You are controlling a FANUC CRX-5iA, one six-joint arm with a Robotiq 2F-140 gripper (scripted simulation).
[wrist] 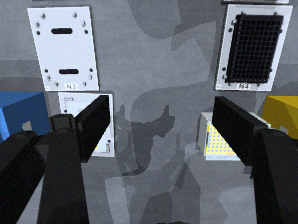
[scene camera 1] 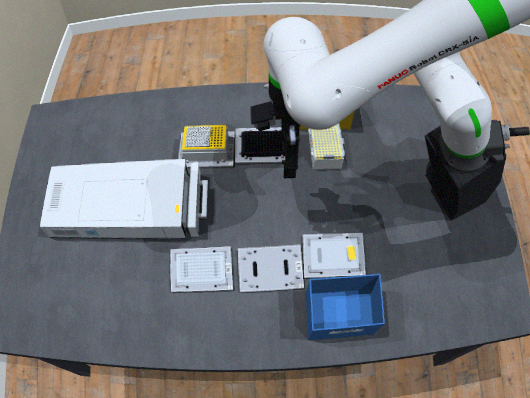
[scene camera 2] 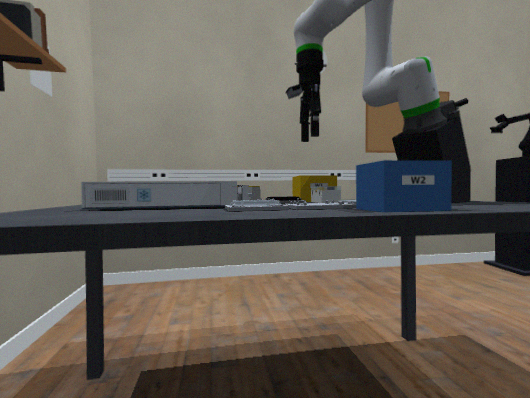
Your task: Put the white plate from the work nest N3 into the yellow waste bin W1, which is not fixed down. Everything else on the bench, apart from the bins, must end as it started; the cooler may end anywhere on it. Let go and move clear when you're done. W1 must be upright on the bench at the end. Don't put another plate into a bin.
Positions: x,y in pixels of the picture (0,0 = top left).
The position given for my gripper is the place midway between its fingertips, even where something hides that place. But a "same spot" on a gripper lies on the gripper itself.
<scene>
my gripper: wrist 161,109; scene camera 1; scene camera 2
same spot on my gripper: (scene camera 1: pixel 291 138) = (scene camera 2: pixel 315 85)
</scene>
